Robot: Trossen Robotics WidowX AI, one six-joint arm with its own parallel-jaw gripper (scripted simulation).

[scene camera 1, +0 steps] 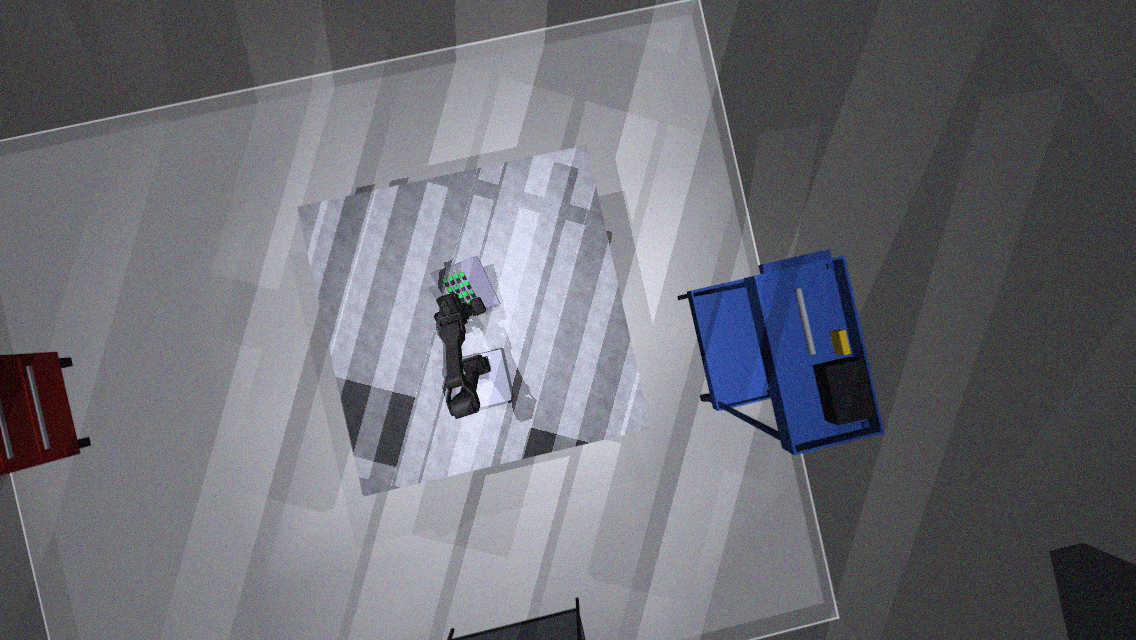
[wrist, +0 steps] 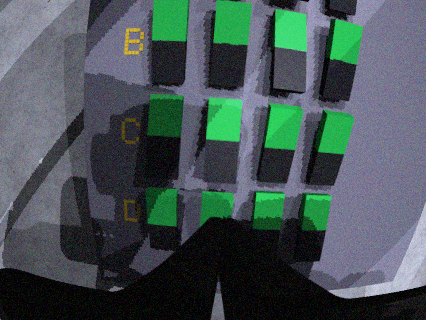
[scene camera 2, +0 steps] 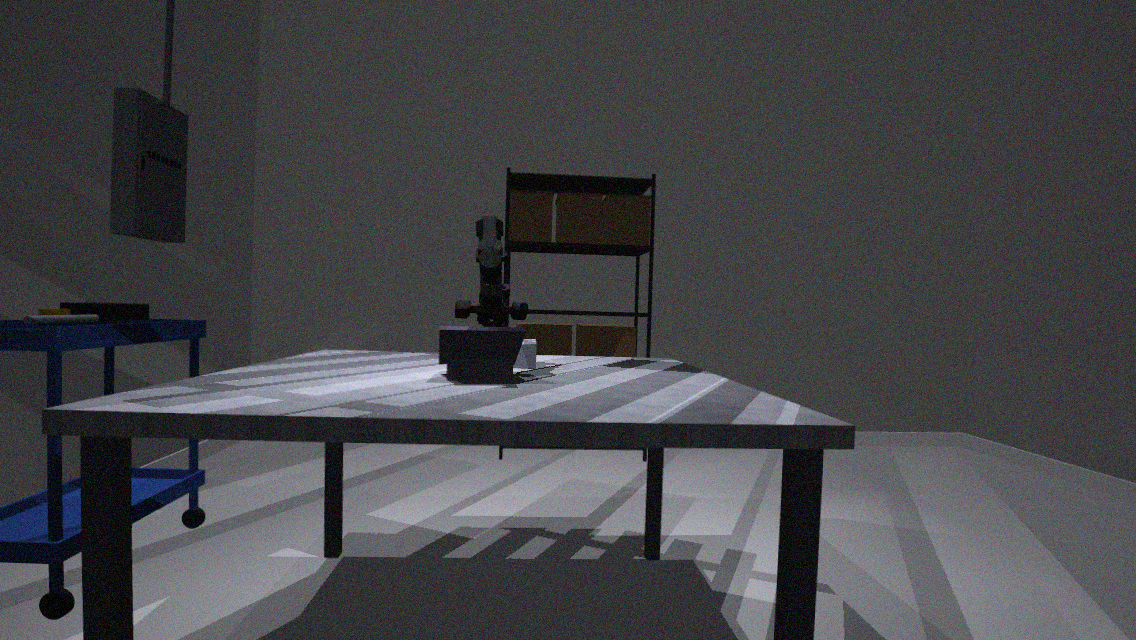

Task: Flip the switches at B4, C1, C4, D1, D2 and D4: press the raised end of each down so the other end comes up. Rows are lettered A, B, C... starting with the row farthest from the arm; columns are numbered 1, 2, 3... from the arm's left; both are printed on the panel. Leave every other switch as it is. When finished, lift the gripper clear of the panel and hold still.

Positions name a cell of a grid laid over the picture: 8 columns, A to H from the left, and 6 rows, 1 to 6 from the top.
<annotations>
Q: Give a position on a switch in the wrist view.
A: F5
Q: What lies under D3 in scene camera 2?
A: The gripper.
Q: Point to a switch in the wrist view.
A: E4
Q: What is the gripper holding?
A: Nothing.
</annotations>
